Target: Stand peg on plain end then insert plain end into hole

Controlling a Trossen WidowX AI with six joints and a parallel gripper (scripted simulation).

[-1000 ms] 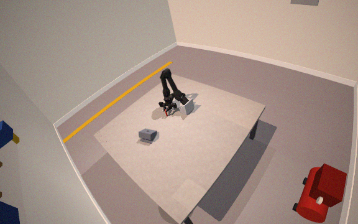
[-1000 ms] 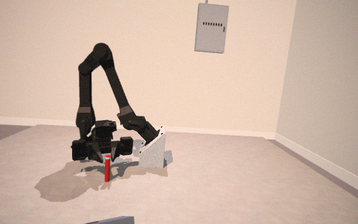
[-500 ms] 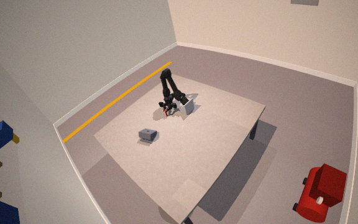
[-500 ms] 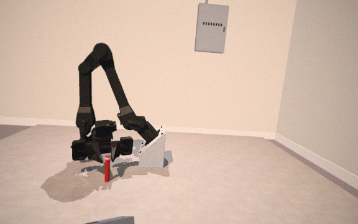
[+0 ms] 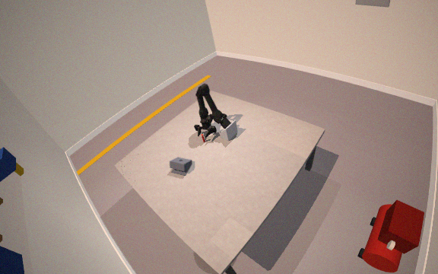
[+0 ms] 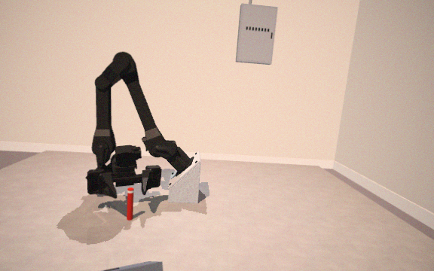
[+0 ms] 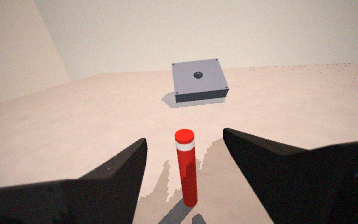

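Now: gripper tip 10 mm past the red peg and 10 mm above it. Also, from my gripper tip: grey sloped panel: 270 mm ahead, 70 mm to the left, 30 mm below.
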